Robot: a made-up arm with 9 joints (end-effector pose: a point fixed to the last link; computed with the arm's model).
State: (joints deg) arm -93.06 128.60 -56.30 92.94 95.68 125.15 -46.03 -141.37 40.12
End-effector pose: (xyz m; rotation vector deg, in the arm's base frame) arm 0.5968 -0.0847 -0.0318 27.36 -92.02 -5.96
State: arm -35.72 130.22 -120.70 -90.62 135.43 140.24 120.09 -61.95 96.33
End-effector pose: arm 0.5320 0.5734 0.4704 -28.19 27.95 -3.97
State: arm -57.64 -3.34 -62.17 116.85 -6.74 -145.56 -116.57 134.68 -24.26
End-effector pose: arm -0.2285 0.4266 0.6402 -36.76 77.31 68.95
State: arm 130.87 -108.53 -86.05 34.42 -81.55 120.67 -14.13 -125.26 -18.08
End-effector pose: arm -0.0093 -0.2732 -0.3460 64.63 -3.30 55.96
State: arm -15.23 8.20 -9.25 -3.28 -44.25 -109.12 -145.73 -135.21 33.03
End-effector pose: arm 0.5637 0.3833 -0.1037 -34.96 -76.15 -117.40
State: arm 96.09 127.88 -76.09 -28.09 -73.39 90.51 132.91 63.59 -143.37
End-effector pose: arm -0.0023 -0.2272 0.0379 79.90 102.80 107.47
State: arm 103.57 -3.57 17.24 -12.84 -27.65 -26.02 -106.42 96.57 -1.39
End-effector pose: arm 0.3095 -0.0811 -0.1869 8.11 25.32 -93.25
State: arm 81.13 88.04 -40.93 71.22 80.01 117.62 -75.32 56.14 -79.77
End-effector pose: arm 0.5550 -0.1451 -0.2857 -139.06 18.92 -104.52
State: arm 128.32 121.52 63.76 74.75 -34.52 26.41 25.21 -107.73 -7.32
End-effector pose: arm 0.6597 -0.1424 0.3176 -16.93 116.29 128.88
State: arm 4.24 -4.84 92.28 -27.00 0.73 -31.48 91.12 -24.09 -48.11
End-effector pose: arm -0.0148 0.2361 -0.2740 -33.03 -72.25 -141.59
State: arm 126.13 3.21 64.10 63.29 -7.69 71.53 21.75 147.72 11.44
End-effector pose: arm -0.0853 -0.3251 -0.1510 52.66 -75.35 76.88
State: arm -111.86 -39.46 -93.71 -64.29 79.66 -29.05 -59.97 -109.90 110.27
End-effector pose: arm -0.4303 -0.1151 0.3918 -123.59 -37.98 67.61
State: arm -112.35 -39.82 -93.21 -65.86 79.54 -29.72 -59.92 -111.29 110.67
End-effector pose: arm -0.4323 -0.1237 0.3894 -122.75 -38.96 67.21
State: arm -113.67 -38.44 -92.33 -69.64 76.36 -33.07 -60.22 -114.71 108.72
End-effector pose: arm -0.4385 -0.1032 0.3862 -119.92 -33.13 65.19
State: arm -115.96 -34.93 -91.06 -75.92 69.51 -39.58 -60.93 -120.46 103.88
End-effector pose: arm -0.4478 -0.0470 0.3811 -114.95 -20.26 60.16
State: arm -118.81 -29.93 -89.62 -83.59 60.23 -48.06 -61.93 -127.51 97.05
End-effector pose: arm -0.4547 0.0329 0.3719 -109.14 -4.97 51.76
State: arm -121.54 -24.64 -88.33 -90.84 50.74 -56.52 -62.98 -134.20 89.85
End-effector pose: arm -0.4558 0.1131 0.3584 -104.19 7.74 41.94
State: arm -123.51 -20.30 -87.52 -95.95 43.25 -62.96 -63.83 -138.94 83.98
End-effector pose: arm -0.4523 0.1735 0.3449 -101.03 15.83 33.84
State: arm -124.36 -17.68 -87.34 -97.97 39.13 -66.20 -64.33 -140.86 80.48
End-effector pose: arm -0.4458 0.2080 0.3372 -99.43 20.13 29.40
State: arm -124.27 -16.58 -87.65 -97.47 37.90 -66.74 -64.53 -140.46 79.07
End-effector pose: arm -0.4375 0.2239 0.3361 -98.77 22.38 28.10
